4 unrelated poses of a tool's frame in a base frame.
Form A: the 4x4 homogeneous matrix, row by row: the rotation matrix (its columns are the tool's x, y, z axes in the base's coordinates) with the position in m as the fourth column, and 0 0 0 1 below. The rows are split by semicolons.
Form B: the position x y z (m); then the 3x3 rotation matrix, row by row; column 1 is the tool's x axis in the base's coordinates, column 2 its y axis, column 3 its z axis. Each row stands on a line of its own. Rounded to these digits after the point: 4 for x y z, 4 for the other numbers.
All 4 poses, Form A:
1: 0.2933 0.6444 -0.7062 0.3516; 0.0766 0.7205 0.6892 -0.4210; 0.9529 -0.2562 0.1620 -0.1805; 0 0 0 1
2: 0.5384 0.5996 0.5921 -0.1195; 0.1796 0.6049 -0.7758 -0.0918; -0.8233 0.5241 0.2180 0.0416; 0 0 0 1
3: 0.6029 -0.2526 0.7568 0.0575; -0.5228 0.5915 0.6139 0.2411; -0.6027 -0.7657 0.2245 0.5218; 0 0 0 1
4: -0.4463 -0.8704 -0.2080 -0.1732; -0.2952 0.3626 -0.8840 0.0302; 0.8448 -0.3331 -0.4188 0.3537; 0 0 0 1
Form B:
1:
0.3516 -0.4210 -0.1805
0.2933 0.6444 -0.7062
0.0766 0.7205 0.6892
0.9529 -0.2562 0.1620

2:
-0.1195 -0.0918 0.0416
0.5384 0.5996 0.5921
0.1796 0.6049 -0.7758
-0.8233 0.5241 0.2180

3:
0.0575 0.2411 0.5218
0.6029 -0.2526 0.7568
-0.5228 0.5915 0.6139
-0.6027 -0.7657 0.2245

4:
-0.1732 0.0302 0.3537
-0.4463 -0.8704 -0.2080
-0.2952 0.3626 -0.8840
0.8448 -0.3331 -0.4188

